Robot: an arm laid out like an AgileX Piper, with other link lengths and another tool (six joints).
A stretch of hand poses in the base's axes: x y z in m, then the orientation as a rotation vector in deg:
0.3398 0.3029 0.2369 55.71 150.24 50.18
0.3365 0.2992 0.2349 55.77 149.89 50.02
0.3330 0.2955 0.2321 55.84 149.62 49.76
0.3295 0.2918 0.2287 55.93 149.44 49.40
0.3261 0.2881 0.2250 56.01 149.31 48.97
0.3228 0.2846 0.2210 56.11 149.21 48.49
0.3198 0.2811 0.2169 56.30 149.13 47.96
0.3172 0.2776 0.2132 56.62 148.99 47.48
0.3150 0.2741 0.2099 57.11 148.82 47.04
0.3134 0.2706 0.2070 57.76 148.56 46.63
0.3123 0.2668 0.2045 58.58 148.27 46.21
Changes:
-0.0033 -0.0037 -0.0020 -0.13 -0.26 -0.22
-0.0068 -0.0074 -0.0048 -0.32 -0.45 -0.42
-0.0103 -0.0111 -0.0082 -0.56 -0.56 -0.61
-0.0137 -0.0148 -0.0119 -0.86 -0.64 -0.78
-0.0170 -0.0183 -0.0159 -1.19 -0.68 -0.95
-0.0200 -0.0218 -0.0200 -1.53 -0.66 -1.17
-0.0226 -0.0253 -0.0237 -1.82 -0.63 -1.48
-0.0248 -0.0288 -0.0270 -2.05 -0.53 -1.87
-0.0264 -0.0323 -0.0299 -2.24 -0.43 -2.39
-0.0275 -0.0361 -0.0324 -2.41 -0.26 -3.02

